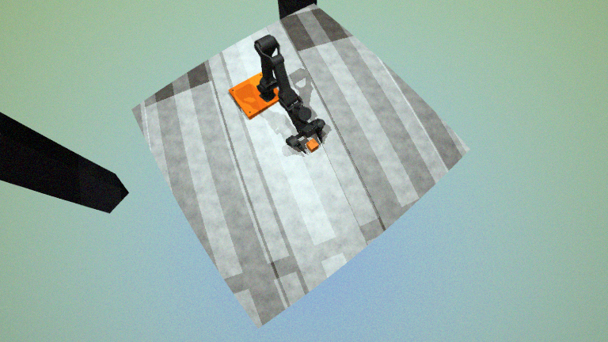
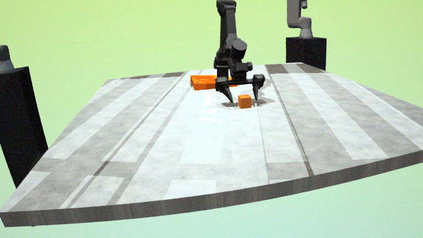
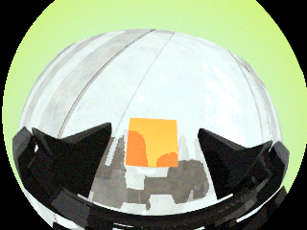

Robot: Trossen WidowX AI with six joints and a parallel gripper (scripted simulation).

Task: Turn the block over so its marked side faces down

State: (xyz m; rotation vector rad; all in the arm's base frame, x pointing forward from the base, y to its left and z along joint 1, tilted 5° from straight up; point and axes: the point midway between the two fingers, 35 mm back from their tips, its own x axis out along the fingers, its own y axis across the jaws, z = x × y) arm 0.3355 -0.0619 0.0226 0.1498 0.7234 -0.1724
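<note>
The orange block is 2 cm behind my gripper tip, 1 cm to the left of it and 1 cm below it.
</note>
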